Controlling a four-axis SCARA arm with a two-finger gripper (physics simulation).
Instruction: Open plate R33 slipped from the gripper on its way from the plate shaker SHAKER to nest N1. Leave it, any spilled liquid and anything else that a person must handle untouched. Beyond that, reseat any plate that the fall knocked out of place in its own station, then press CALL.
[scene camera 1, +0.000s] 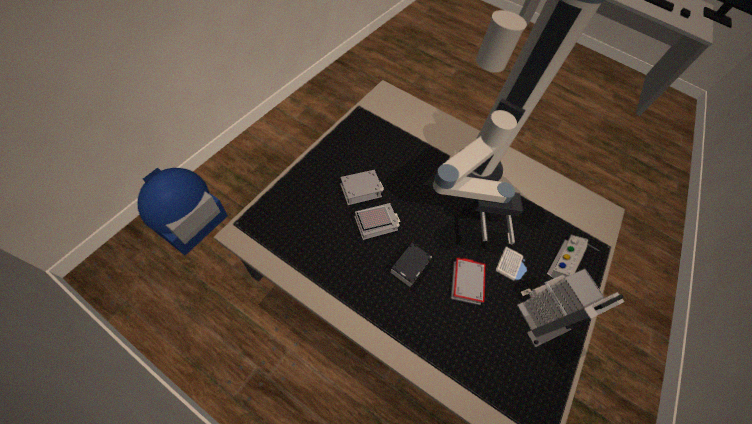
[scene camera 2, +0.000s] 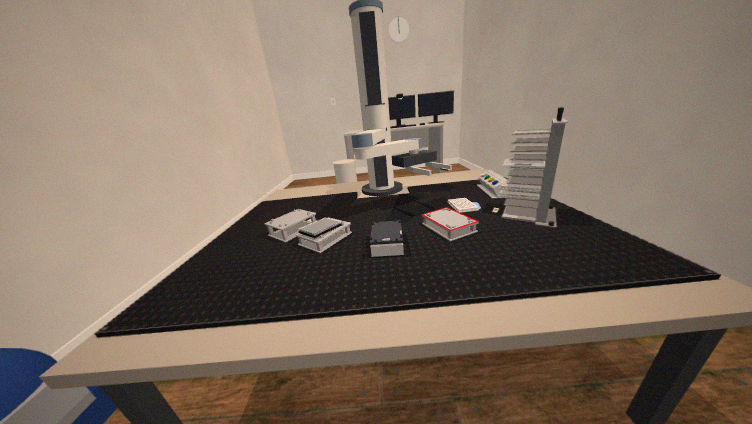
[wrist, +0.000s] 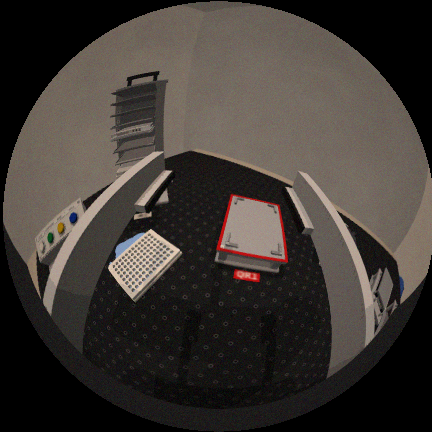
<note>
I see my gripper (scene camera 1: 498, 241), a button panel (scene camera 1: 571, 252) and a shaker (scene camera 2: 386, 239).
My gripper also shows in scene camera 2 (scene camera 2: 440, 170) and in the wrist view (wrist: 230, 168). The shaker also shows in scene camera 1 (scene camera 1: 408, 267).
</note>
